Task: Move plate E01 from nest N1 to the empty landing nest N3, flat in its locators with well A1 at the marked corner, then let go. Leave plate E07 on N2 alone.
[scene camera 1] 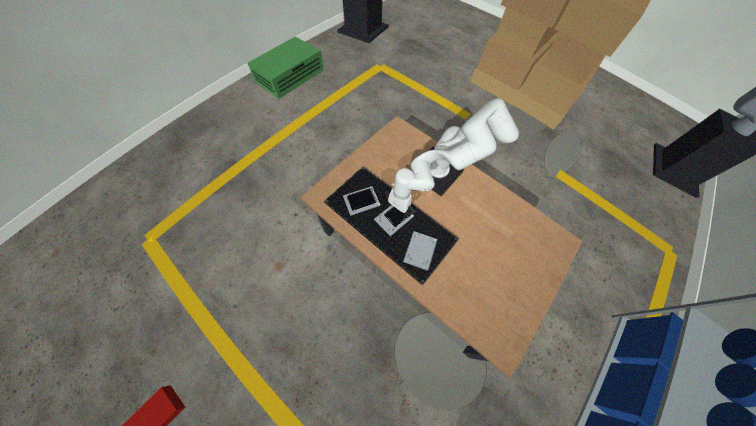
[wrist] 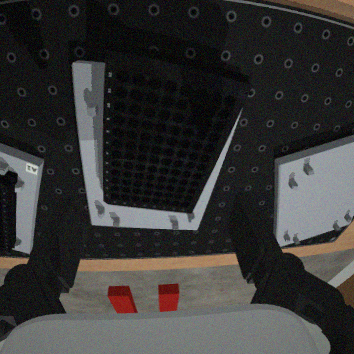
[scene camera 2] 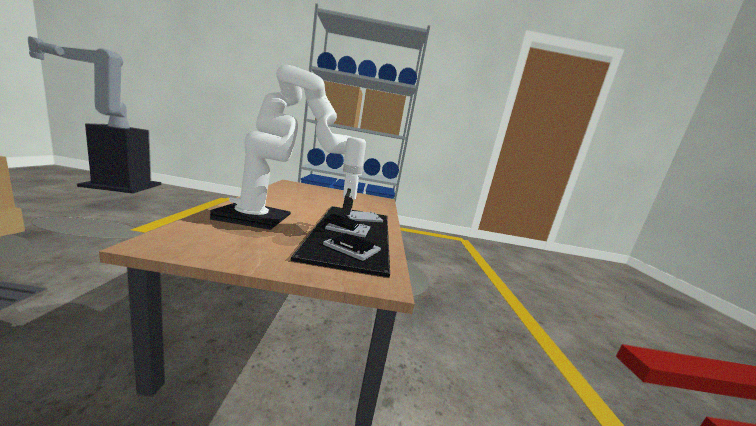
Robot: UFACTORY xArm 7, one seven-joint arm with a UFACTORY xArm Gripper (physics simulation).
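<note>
A dark well plate, E01 (scene camera 1: pixel 395 215) (scene camera 2: pixel 341 220) (wrist: pixel 155 145), lies over the middle nest (scene camera 1: pixel 388 224) (scene camera 2: pixel 361 229) (wrist: pixel 90 150). It sits askew, shifted right and back in the wrist view, covering that nest's back right corner; slight tilt cannot be ruled out. Plate E07 (scene camera 2: pixel 351 243) (wrist: pixel 7 215) sits in the nest at the wrist view's left (scene camera 1: pixel 348 206) (scene camera 2: pixel 370 252) (wrist: pixel 30 210). The nest at its right (scene camera 1: pixel 420 250) (scene camera 2: pixel 366 216) (wrist: pixel 315 195) holds no plate. My gripper (scene camera 1: pixel 402 210) (scene camera 2: pixel 347 210) (wrist: pixel 157 211) is open above the middle nest, its fingers apart from E01. Nest numbers are unreadable.
The nests stand in a row on a black perforated board (scene camera 1: pixel 444 246) (scene camera 2: pixel 338 261) on the wooden table (scene camera 1: pixel 507 269) (scene camera 2: pixel 211 248). The left and right nests flank my fingers closely. The board lies near the table's front edge. Red blocks (wrist: pixel 121 299) (wrist: pixel 168 297) show beyond that edge.
</note>
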